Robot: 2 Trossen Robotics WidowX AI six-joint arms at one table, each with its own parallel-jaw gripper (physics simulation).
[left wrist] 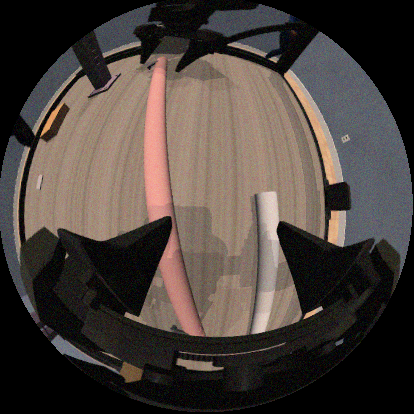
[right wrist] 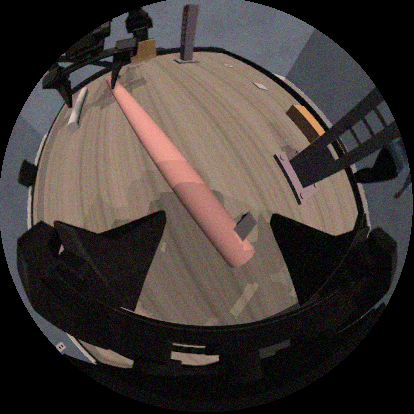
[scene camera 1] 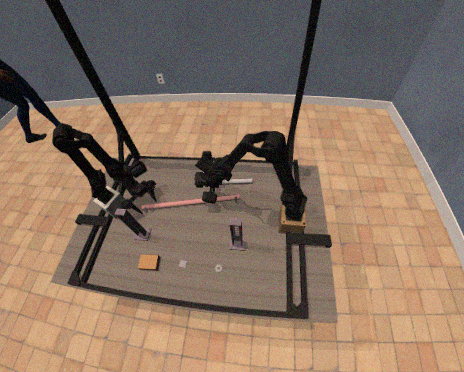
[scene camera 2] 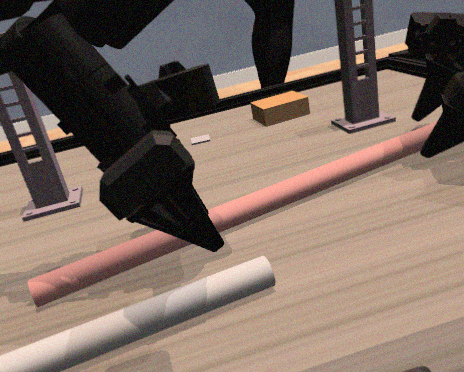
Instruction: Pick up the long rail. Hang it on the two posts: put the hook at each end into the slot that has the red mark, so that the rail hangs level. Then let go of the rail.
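Where they show: left gripper, between the fingertips: [left wrist: 227, 224] [right wrist: 90, 97] [scene camera 1: 207, 188] [scene camera 2: 211, 230]; right gripper, between the fingertips: [left wrist: 157, 66] [right wrist: 220, 217] [scene camera 1: 149, 207] [scene camera 2: 419, 136]; left arm's base, origin of its link: [right wrist: 140, 40] [scene camera 1: 293, 213]; right arm's base, origin of its link: [scene camera 1: 106, 196].
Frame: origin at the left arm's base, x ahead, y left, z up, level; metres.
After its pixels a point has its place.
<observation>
The long pink rail [scene camera 1: 175, 203] {x 0.543, y -0.031, z -0.069 m} [scene camera 2: 300, 187] {x 0.507, y -0.056, z -0.075 m} [left wrist: 156, 130] {x 0.488, y -0.054, z -0.069 m} [right wrist: 195, 197] {x 0.655, y -0.011, z -0.068 m} lies on the table; a small grey hook [right wrist: 245, 226] {x 0.689, y 0.017, z -0.074 m} shows at its near end in the right wrist view. Two dark posts stand apart: one post [scene camera 1: 236, 234] {x 0.226, y 0.108, z -0.009 m} [scene camera 2: 42, 175] {x 0.226, y 0.106, z -0.047 m} [right wrist: 188, 35] {x 0.243, y 0.116, z 0.004 m} and the other post [scene camera 1: 132, 223] {x 0.647, y 0.145, z 0.044 m} [scene camera 2: 361, 95] {x 0.662, y 0.122, z -0.050 m} [left wrist: 95, 65] [right wrist: 325, 160] {x 0.671, y 0.122, z -0.039 m}. Their red marks do not show. My left gripper [left wrist: 227, 224] {x 0.405, y -0.125, z -0.060 m} [right wrist: 90, 96] {x 0.405, y -0.125, z -0.060 m} is open and empty, above the rail and the white rod. My right gripper [scene camera 1: 147, 205] {x 0.674, y 0.002, z -0.080 m} [scene camera 2: 420, 135] {x 0.674, y 0.002, z -0.080 m} [left wrist: 157, 66] {x 0.674, y 0.002, z -0.080 m} [right wrist: 220, 217] {x 0.674, y 0.002, z -0.080 m} is open over the rail's other end.
The white rod [scene camera 1: 240, 181] {x 0.249, y -0.195, z -0.073 m} [scene camera 2: 150, 312] {x 0.345, y -0.197, z -0.072 m} [left wrist: 267, 240] {x 0.389, y -0.174, z -0.071 m} [right wrist: 78, 110] {x 0.383, y -0.171, z -0.078 m} lies beside the rail. An orange block [scene camera 1: 148, 262] {x 0.577, y 0.264, z -0.064 m} [scene camera 2: 280, 107] {x 0.574, y 0.230, z -0.069 m} [left wrist: 55, 121] {x 0.568, y 0.229, z -0.073 m} [right wrist: 306, 121] {x 0.588, y 0.232, z -0.068 m}, a pale square tile [scene camera 1: 183, 263] {x 0.436, y 0.238, z -0.091 m} [scene camera 2: 200, 139] {x 0.438, y 0.236, z -0.091 m} [left wrist: 39, 181] {x 0.438, y 0.234, z -0.091 m} [right wrist: 260, 86] {x 0.444, y 0.236, z -0.091 m} and a small white ring [scene camera 1: 216, 268] {x 0.295, y 0.238, z -0.092 m} lie beyond the posts.
</observation>
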